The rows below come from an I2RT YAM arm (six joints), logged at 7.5 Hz.
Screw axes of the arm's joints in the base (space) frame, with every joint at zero. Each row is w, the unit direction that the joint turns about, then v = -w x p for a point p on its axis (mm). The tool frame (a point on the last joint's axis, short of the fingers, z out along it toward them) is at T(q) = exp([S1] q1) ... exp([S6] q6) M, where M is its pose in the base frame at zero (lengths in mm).
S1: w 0 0 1 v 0.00 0.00 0.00
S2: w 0 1 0 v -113.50 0.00 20.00
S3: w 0 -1 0 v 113.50 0.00 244.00
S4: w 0 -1 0 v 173.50 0.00 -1.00
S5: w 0 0 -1 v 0.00 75.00 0.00
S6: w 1 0 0 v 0.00 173.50 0.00
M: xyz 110.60 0.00 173.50 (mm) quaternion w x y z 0.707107 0 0.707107 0
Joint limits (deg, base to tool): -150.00..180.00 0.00..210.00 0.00..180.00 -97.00..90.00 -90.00..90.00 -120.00..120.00
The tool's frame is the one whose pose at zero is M.
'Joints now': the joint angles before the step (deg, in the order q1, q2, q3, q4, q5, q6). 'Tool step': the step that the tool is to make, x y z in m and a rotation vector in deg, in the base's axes. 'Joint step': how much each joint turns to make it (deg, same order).
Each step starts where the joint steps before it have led.
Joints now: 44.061, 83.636, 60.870, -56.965, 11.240, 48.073
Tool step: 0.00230, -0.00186, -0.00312, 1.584, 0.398, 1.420
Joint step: -0.895, -0.265, -1.002, 1.907, -1.832, -2.039
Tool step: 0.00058, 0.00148, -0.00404, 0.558, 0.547, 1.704
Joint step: 0.001, 0.386, -0.588, 1.192, -1.106, -1.531
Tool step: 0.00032, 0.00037, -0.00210, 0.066, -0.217, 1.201
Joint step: -0.009, 0.048, -0.475, 0.900, -0.150, -1.217
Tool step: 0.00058, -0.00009, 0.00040, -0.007, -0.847, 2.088
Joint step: -0.088, -0.307, -0.270, 0.901, 0.099, -2.274
